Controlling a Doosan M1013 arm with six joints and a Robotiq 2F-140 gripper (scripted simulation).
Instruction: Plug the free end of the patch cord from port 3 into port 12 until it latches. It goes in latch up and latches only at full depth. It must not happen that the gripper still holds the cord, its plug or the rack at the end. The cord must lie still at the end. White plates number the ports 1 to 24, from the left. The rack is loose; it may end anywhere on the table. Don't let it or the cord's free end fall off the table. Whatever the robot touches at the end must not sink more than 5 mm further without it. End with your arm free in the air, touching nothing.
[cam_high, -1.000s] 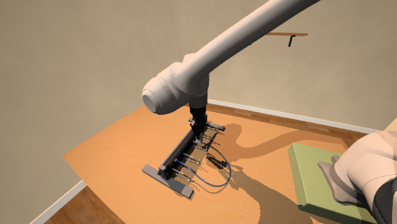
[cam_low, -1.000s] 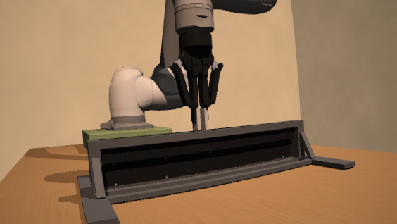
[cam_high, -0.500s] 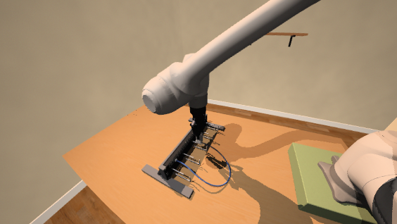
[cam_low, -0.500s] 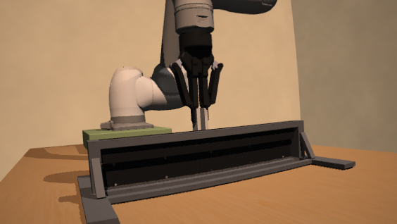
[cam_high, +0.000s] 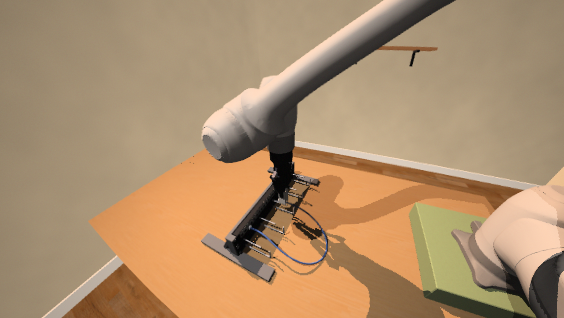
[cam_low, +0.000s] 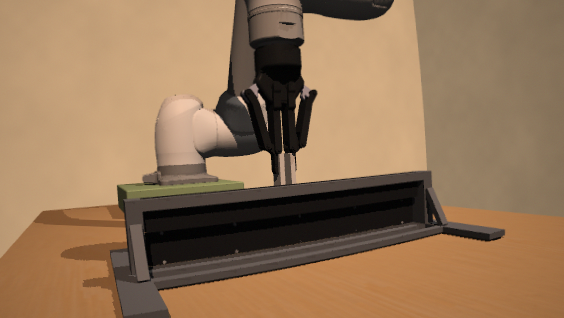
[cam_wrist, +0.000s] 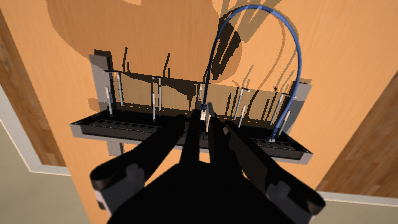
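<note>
My hand is 3 cm above the plug and 1 cm short of it.
</note>
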